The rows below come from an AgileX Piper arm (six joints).
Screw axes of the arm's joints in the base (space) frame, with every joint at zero. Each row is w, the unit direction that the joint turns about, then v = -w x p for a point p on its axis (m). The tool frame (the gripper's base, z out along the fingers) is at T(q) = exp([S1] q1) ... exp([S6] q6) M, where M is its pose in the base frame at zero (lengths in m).
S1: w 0 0 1 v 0 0 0
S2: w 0 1 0 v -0.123 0 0
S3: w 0 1 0 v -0.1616 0 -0.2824
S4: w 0.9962 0 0.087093 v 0 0.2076 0
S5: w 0 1 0 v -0.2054 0 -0.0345
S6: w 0.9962 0 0.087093 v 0 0.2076 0
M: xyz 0.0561 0 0.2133 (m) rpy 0 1.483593 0 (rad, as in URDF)
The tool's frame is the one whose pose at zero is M.
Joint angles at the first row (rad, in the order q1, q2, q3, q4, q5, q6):
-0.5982, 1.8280, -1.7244, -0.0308, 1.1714, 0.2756
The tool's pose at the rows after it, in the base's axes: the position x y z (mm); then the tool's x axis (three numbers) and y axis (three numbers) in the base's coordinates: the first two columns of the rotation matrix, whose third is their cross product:
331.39, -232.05, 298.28, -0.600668, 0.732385, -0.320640, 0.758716, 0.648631, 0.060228
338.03, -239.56, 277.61, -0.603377, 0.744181, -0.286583, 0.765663, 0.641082, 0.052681
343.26, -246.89, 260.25, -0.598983, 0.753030, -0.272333, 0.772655, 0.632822, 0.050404
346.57, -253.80, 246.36, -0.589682, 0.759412, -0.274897, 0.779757, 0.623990, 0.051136
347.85, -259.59, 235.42, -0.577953, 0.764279, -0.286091, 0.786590, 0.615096, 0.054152
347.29, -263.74, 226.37, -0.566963, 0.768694, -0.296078, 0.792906, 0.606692, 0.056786
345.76, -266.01, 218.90, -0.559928, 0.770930, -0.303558, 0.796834, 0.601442, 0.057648
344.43, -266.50, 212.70, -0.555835, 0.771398, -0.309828, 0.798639, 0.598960, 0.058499
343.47, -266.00, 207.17, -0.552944, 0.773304, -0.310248, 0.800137, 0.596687, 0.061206
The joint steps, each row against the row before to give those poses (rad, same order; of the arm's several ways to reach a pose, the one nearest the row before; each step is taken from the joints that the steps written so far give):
-0.0066, 0.0543, 0.0000, 0.0014, -0.0024, 0.0000
-0.0061, 0.0514, 0.0001, 0.0011, -0.0148, 0.0026
-0.0072, 0.0423, 0.0015, 0.0006, -0.0287, 0.0036
-0.0085, 0.0306, 0.0067, -0.0015, -0.0400, 0.0046
-0.0089, 0.0190, 0.0142, -0.0020, -0.0452, 0.0050
-0.0082, 0.0101, 0.0209, -0.0022, -0.0418, 0.0050
-0.0059, 0.0038, 0.0249, -0.0027, -0.0364, 0.0032
-0.0025, 0.0004, 0.0253, -0.0024, -0.0322, 0.0030
-0.0008, 0.0008, 0.0214, 0.0015, -0.0234, 0.0024

